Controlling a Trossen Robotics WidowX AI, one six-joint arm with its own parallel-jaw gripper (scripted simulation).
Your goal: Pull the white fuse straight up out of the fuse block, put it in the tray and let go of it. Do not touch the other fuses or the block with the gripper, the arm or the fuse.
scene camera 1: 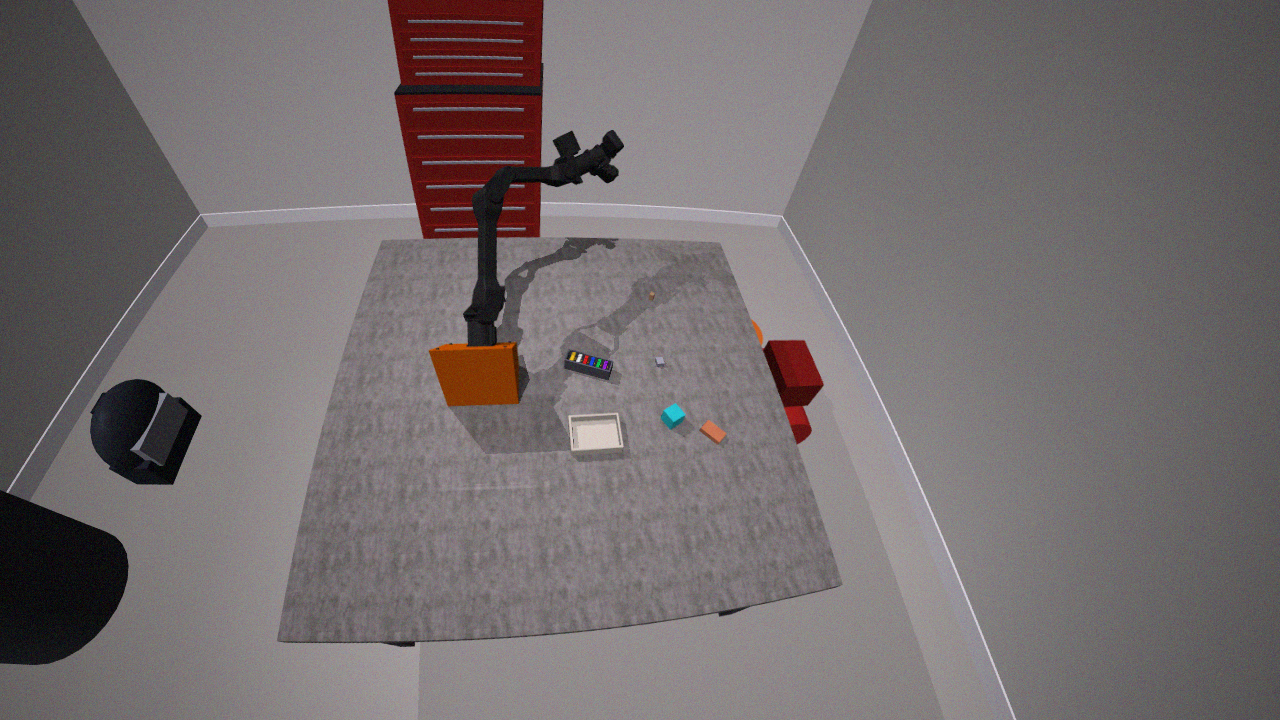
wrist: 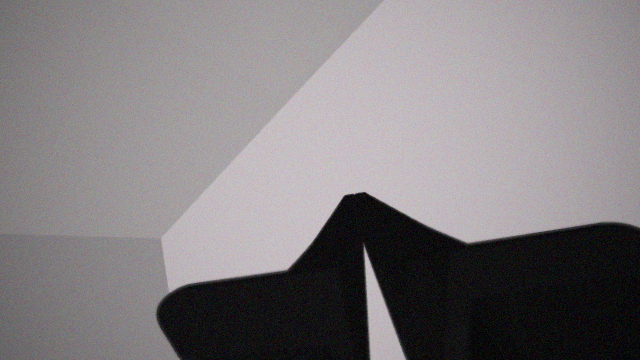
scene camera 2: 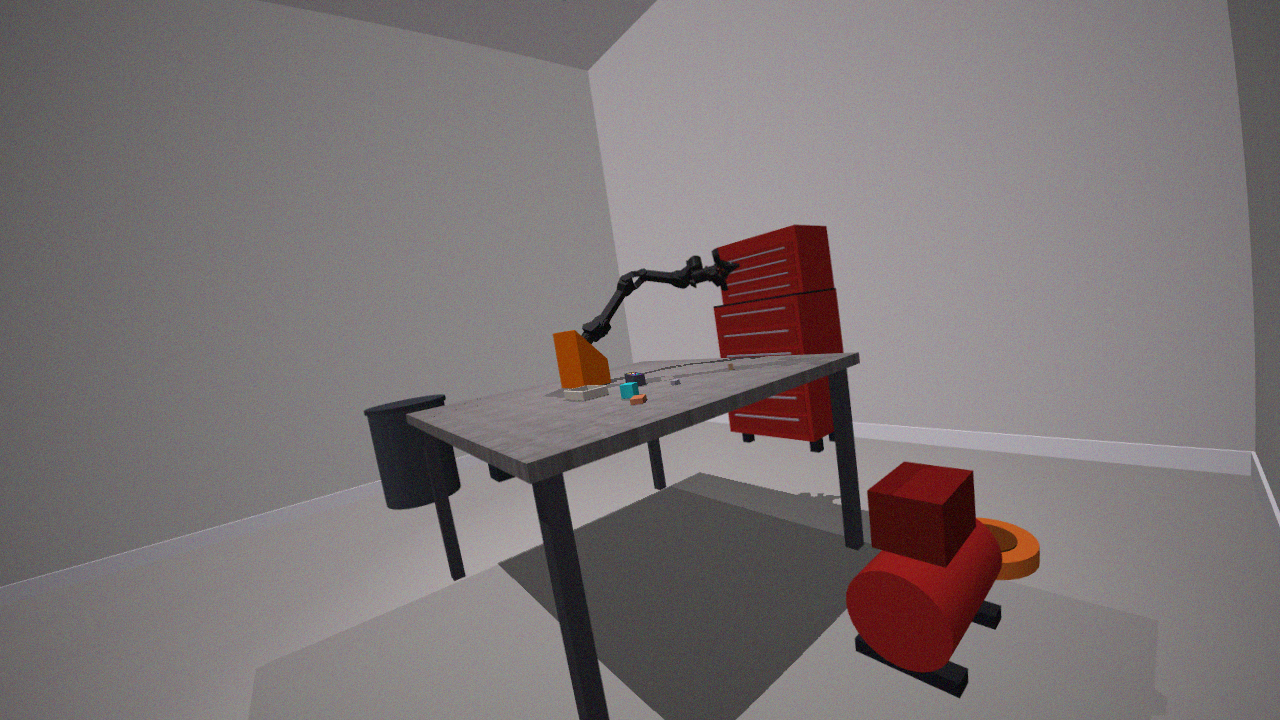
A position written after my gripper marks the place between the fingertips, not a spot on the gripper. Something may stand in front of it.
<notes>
My gripper [scene camera 1: 621, 144] is shut and holds nothing. Further things: a white tray [scene camera 1: 596, 434].
My gripper shows as well in the wrist view [wrist: 355, 203].
</notes>
